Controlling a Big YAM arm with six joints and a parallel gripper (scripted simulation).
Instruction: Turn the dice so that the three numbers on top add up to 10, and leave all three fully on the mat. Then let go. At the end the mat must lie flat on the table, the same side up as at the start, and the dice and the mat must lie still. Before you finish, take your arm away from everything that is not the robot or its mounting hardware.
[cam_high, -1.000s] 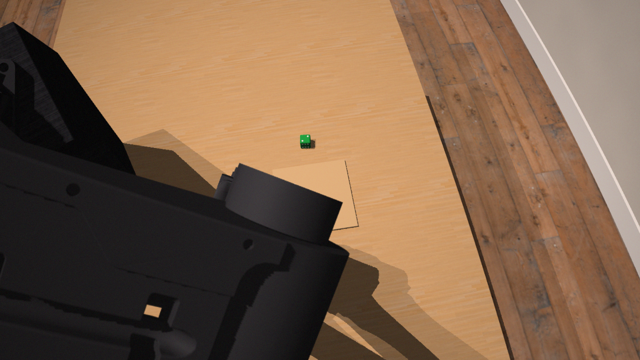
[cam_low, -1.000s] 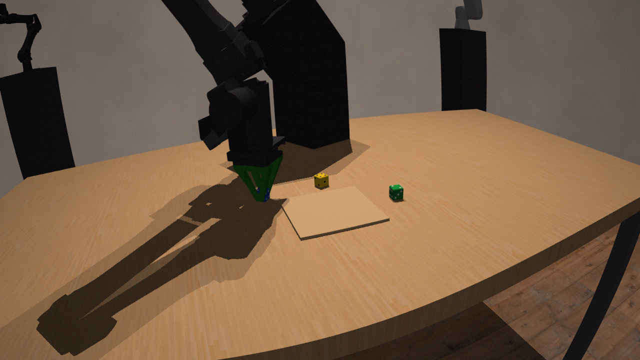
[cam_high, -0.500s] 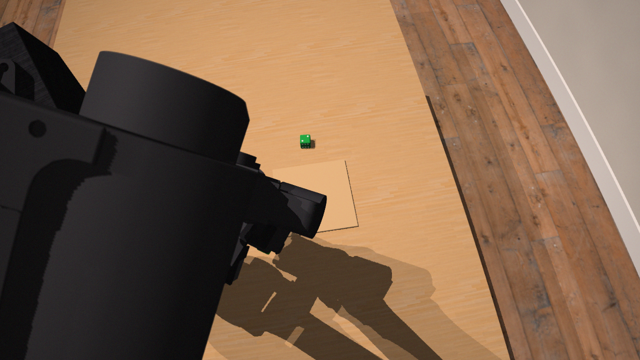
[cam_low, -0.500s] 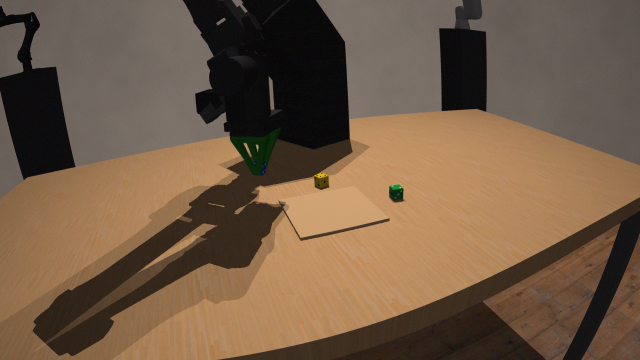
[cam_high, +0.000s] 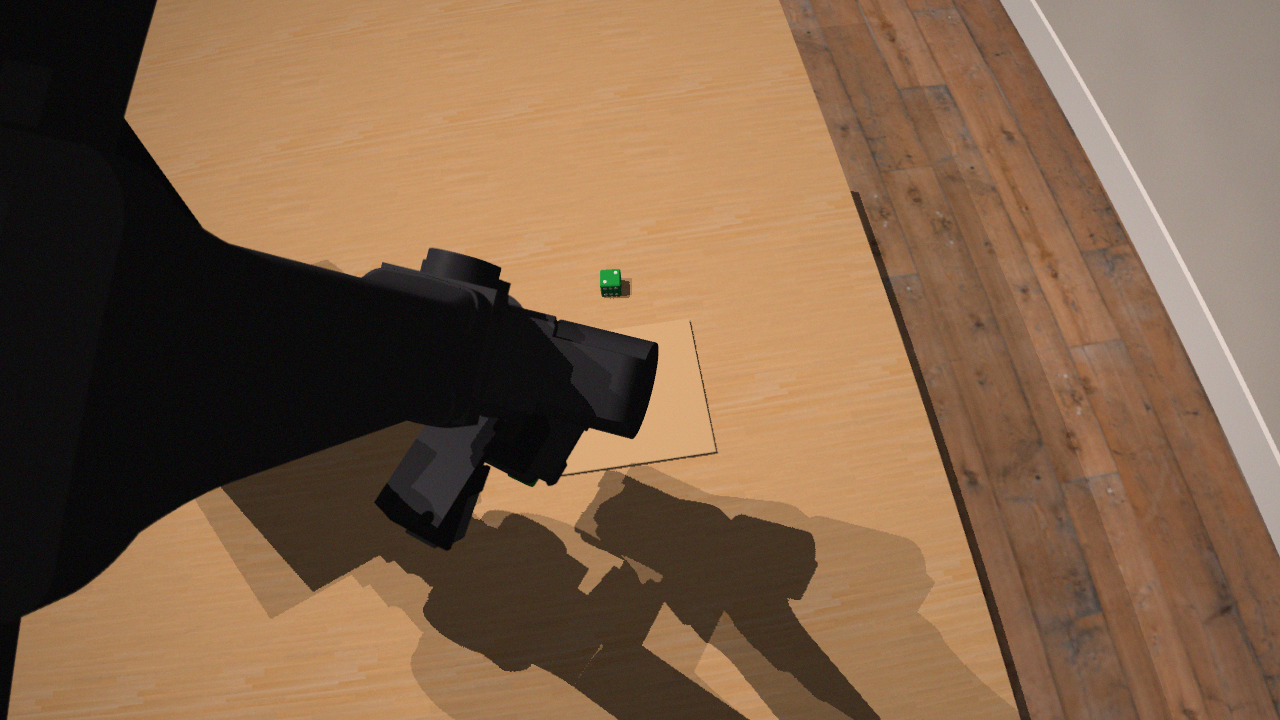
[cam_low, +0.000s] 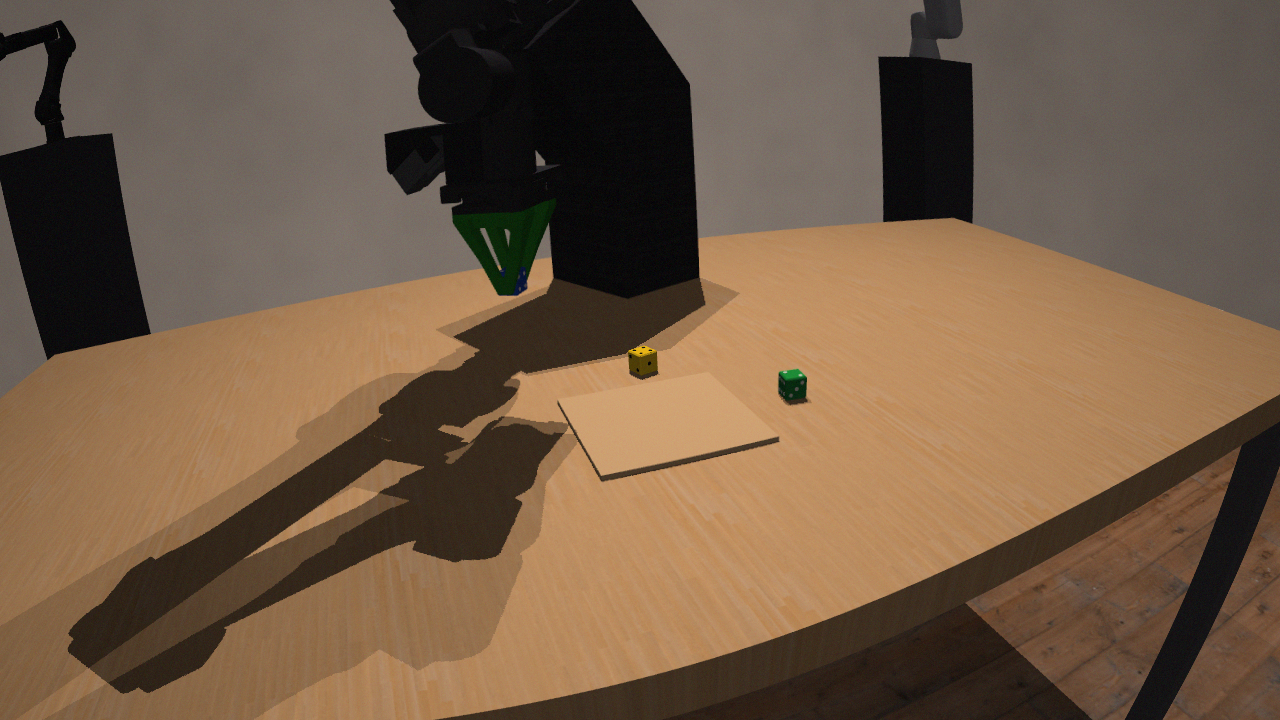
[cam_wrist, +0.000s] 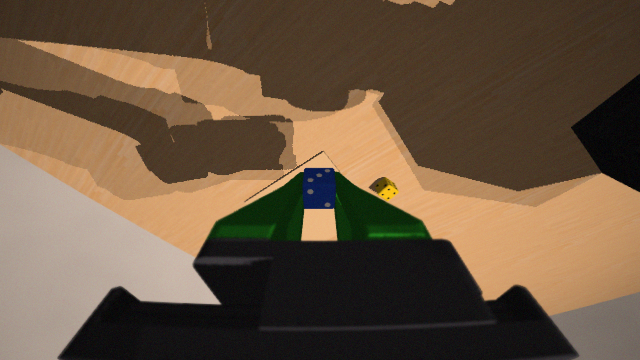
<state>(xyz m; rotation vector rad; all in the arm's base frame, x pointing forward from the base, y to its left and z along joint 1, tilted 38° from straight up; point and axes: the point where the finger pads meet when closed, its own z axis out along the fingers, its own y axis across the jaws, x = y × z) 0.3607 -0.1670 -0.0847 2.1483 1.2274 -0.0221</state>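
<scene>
My gripper is now 2 cm past the yellow die, 12 cm to the right of it and 10 cm above it. Also, from my hand: green die (9 cm ahead, 22 cm to the left, 10 cm below); blue die (right at my hand); tan mat (8 cm ahead, 10 cm to the left, 11 cm below).
</scene>
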